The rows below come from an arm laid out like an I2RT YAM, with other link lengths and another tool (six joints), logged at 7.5 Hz.
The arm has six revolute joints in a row. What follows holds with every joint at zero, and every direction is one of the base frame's. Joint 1 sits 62.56 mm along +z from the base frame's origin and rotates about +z. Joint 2 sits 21.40 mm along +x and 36.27 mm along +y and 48.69 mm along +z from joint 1 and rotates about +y. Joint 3 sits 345.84 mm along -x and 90.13 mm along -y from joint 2 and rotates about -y. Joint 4 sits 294.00 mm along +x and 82.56 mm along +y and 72.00 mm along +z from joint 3 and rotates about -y. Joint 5 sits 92.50 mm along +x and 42.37 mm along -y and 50.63 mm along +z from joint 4 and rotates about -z. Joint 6 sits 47.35 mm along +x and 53.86 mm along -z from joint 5 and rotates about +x. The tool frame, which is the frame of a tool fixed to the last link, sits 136.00 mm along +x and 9.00 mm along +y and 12.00 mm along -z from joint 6; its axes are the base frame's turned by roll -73.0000, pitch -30.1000 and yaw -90.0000 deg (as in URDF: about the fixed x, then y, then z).
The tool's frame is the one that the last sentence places.
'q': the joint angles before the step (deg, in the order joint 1, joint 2, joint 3, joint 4, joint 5, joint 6). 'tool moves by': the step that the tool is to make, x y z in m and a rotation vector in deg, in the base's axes. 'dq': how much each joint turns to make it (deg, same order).
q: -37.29 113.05 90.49 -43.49 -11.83 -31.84
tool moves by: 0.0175 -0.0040 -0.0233 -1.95 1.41 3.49
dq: 1.24 3.86 1.63 1.67 1.30 -3.08
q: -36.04 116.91 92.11 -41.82 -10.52 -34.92
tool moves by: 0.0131 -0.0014 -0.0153 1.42 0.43 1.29
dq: 0.29 3.48 2.73 -0.54 -1.22 -0.59
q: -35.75 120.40 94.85 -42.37 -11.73 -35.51
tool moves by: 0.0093 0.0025 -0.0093 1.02 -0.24 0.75
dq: 0.42 1.77 1.03 0.36 -1.02 0.05
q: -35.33 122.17 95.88 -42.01 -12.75 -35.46
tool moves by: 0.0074 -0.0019 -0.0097 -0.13 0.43 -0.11
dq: 0.41 1.75 1.11 0.45 0.52 0.36
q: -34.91 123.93 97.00 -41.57 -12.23 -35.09
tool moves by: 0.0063 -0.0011 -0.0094 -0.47 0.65 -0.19
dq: 0.54 1.50 0.84 0.48 0.97 0.41
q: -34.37 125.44 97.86 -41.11 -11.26 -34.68
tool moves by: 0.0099 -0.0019 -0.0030 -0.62 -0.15 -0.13
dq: 0.56 1.33 1.57 0.32 0.65 0.49
